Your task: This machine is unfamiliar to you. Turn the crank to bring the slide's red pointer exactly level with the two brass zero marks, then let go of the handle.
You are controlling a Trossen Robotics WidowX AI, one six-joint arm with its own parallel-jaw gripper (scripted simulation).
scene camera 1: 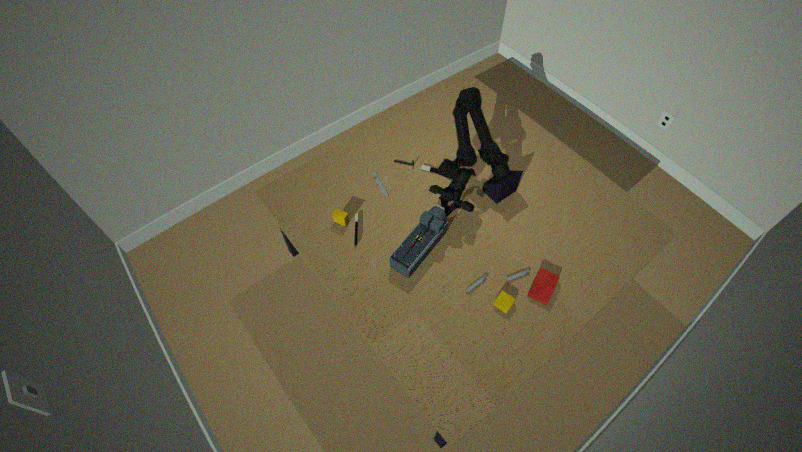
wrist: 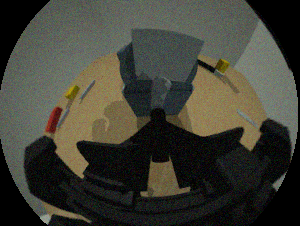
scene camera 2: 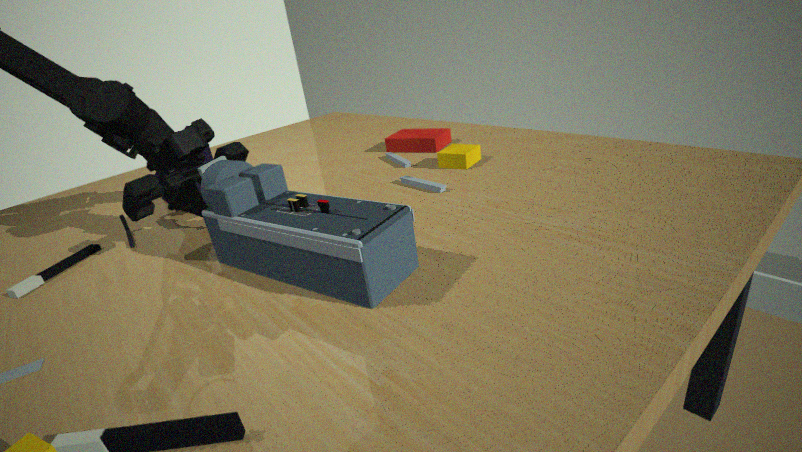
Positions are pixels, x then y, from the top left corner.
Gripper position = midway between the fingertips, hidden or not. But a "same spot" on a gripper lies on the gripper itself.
Scene:
My gripper shows in scene camera 1, in the wrist view and in scene camera 2 (pixel 227 220). One and the same spot on my gripper: (wrist: pixel 219 163) is (scene camera 1: pixel 444 199).

